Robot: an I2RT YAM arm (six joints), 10 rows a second.
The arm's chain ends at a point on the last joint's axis. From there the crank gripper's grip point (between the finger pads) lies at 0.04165 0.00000 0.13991 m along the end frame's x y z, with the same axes.
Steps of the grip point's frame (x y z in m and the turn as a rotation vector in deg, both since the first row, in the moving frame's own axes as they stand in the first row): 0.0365, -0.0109, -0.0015, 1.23, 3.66, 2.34; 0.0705, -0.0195, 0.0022, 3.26, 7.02, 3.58; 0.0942, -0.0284, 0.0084, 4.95, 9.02, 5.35; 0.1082, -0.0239, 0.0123, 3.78, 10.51, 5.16; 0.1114, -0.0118, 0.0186, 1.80, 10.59, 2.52; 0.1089, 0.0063, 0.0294, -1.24, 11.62, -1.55; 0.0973, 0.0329, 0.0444, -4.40, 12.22, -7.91
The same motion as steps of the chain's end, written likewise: 0.0276, -0.0098, 0.0015, 1.23, 3.66, 2.34; 0.0536, -0.0148, 0.0085, 3.26, 7.02, 3.58; 0.0725, -0.0216, 0.0170, 4.95, 9.02, 5.35; 0.0832, -0.0199, 0.0224, 3.78, 10.51, 5.16; 0.0864, -0.0099, 0.0287, 1.80, 10.59, 2.52; 0.0816, 0.0049, 0.0407, -1.24, 11.62, -1.55; 0.0684, 0.0304, 0.0565, -4.40, 12.22, -7.91
